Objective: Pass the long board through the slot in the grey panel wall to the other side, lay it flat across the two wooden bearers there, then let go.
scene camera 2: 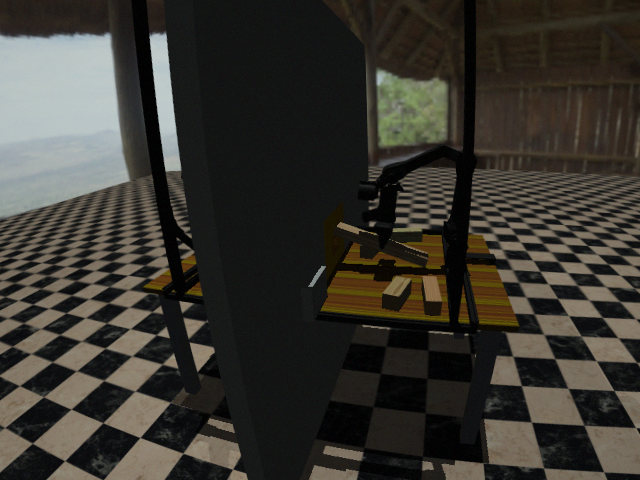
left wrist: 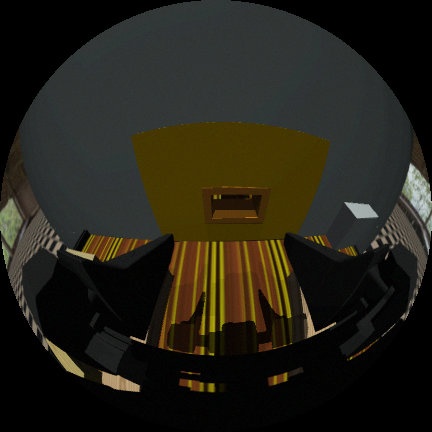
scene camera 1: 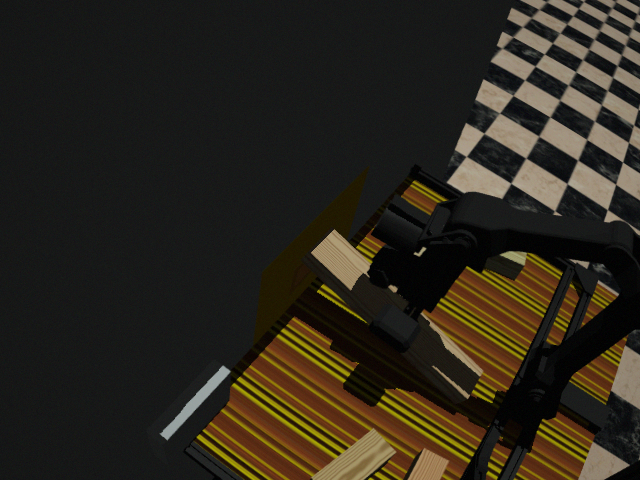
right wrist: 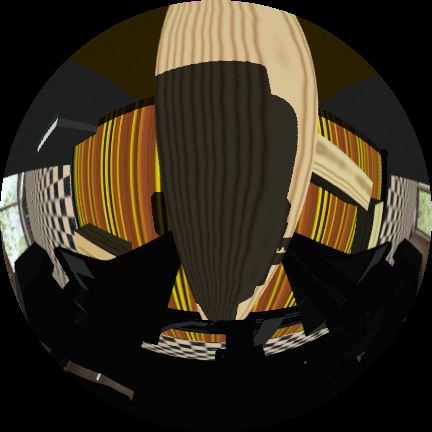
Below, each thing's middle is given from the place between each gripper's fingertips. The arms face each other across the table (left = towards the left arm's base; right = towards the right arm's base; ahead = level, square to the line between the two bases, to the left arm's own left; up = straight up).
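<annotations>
Grey block [scene camera 1: 182, 421]: 210 mm to the left of my right hand, 300 mm behind it, 40 mm below it.
From my left hand, the grey block is 120 mm to the right, 320 mm behind and 90 mm below.
</annotations>
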